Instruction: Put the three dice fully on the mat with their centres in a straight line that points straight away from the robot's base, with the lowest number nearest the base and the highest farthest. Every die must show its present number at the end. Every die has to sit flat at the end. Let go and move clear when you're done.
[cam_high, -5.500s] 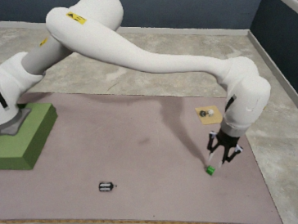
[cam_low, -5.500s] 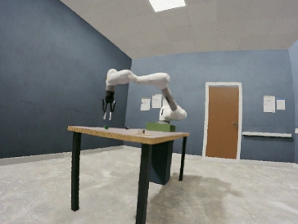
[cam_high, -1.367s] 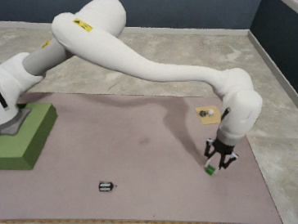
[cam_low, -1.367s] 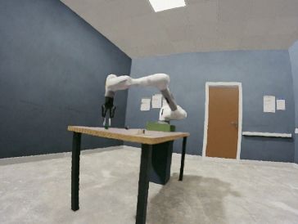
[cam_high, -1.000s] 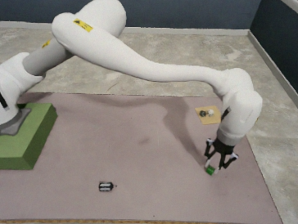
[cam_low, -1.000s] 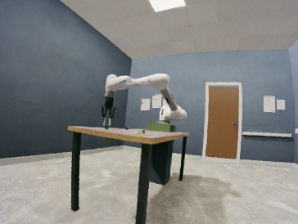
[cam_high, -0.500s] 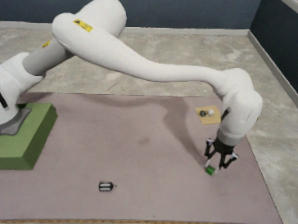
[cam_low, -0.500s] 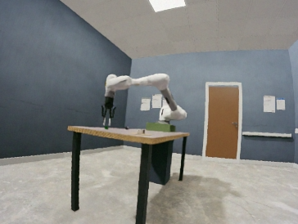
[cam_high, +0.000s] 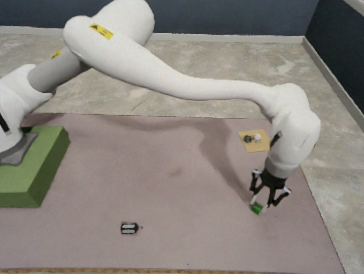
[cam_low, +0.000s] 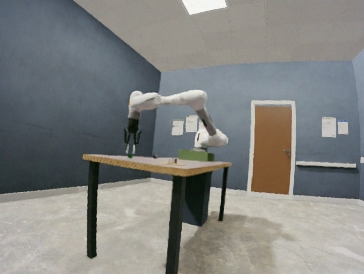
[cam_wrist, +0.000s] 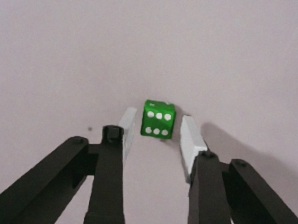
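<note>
Now: hand 50 mm above the green die. Also, from my hand: white die 380 mm to the left, 80 mm ahead, 50 mm below; mat 380 mm to the left, 80 mm ahead, 70 mm below; black die 370 mm to the left, 50 mm below, 30 mm ahead.
</note>
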